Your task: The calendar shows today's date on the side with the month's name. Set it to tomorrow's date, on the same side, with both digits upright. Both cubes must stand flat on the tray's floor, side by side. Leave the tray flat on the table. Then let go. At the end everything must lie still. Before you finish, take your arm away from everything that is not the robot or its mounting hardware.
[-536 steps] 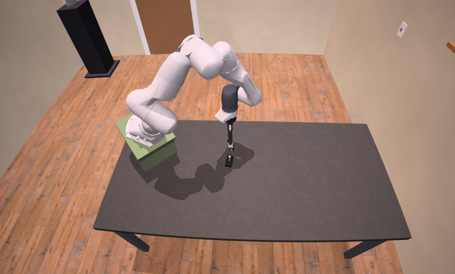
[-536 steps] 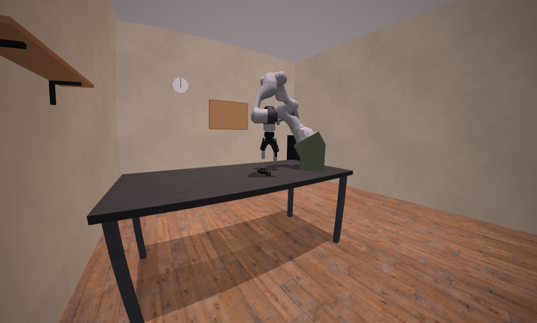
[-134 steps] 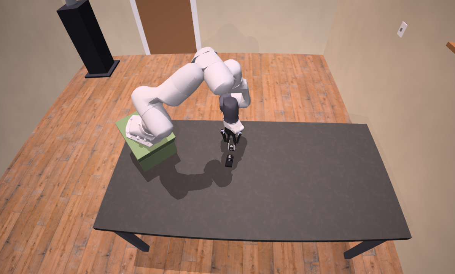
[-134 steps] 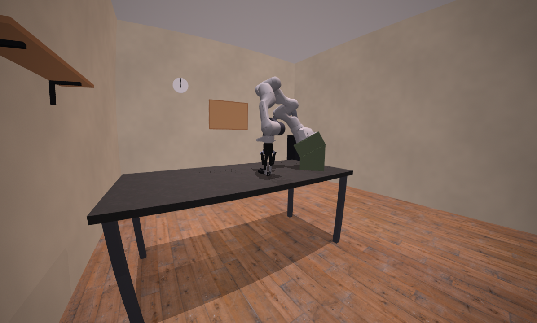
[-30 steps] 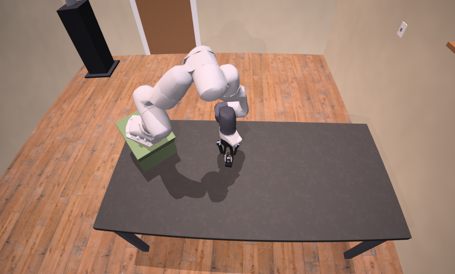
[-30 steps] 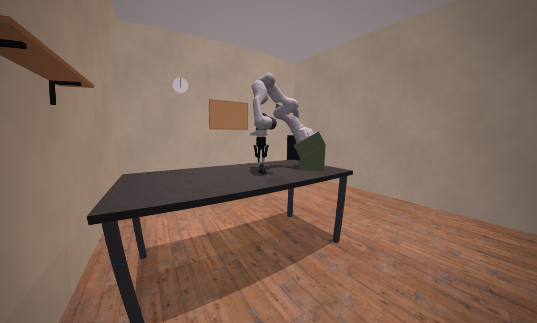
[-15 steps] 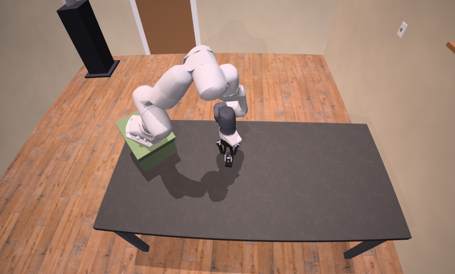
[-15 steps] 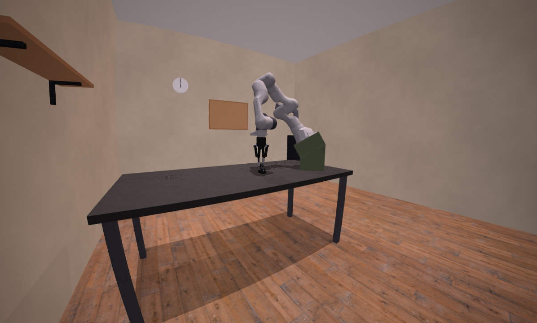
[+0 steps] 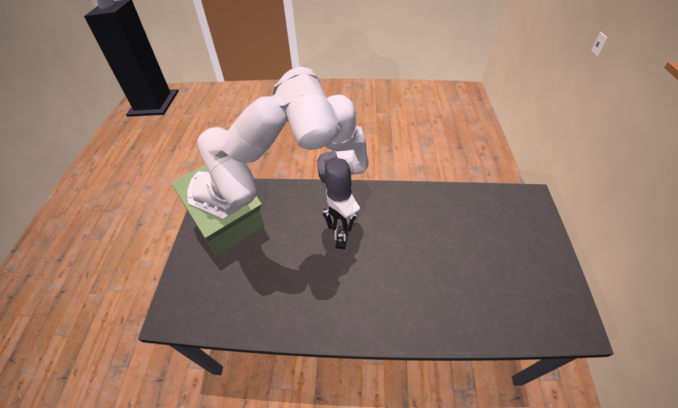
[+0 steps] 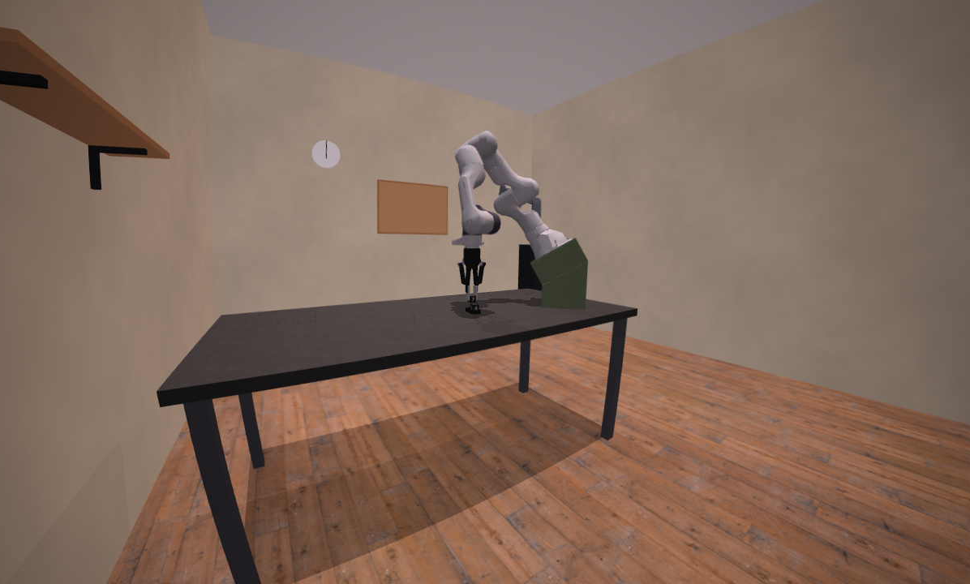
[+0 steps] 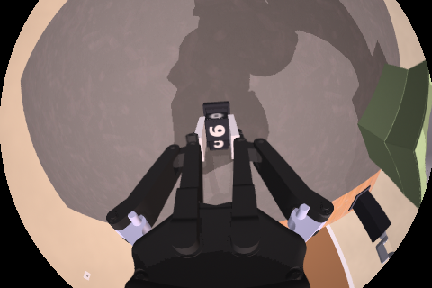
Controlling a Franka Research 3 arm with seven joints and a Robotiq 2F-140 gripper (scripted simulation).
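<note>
Now: hand 3 cm above the dark date cube. From my hand the other things lie so: black tray 8 cm below, 2 cm to the left.
</note>
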